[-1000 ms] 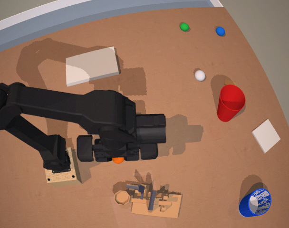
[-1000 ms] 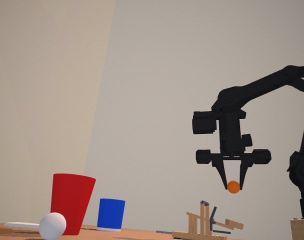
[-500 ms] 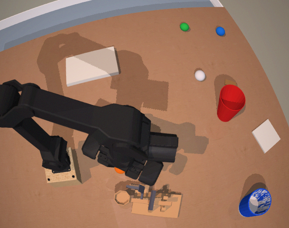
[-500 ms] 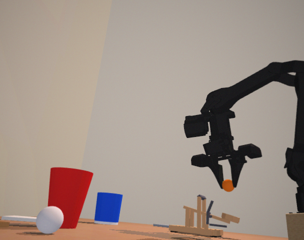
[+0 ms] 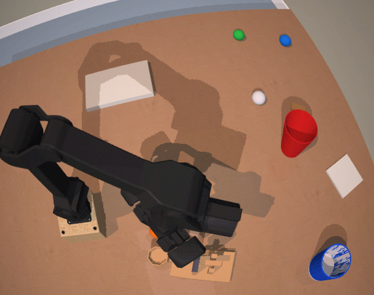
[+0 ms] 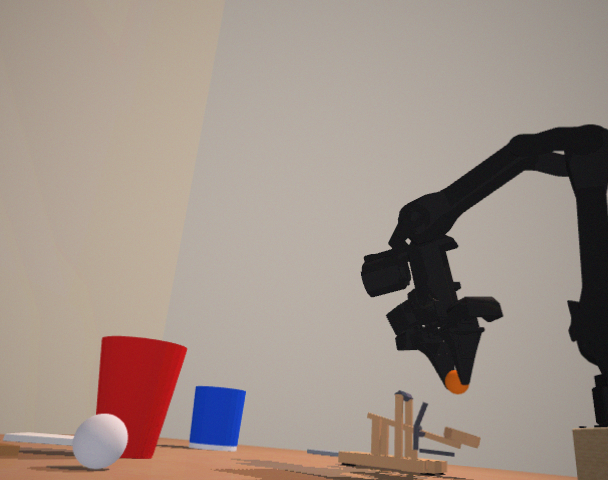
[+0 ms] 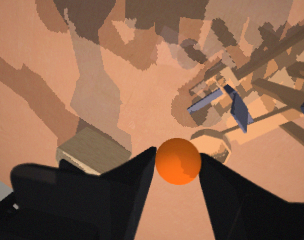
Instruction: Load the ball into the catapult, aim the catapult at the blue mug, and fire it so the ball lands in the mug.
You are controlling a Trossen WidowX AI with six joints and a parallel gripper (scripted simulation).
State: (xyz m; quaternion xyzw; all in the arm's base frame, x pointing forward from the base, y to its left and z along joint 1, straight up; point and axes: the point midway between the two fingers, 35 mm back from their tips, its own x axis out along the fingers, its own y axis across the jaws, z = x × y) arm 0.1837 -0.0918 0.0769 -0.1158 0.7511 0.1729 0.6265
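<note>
The catapult is 50 mm ahead of my gripper tip, 50 mm to the right of it and 60 mm below it. Also, from my gripper tip: catapult upright frame 60 mm ahead, 80 mm to the right, 30 mm below; then orange ball 10 mm above; then red cup 390 mm ahead, 160 mm to the left, 80 mm below.
</note>
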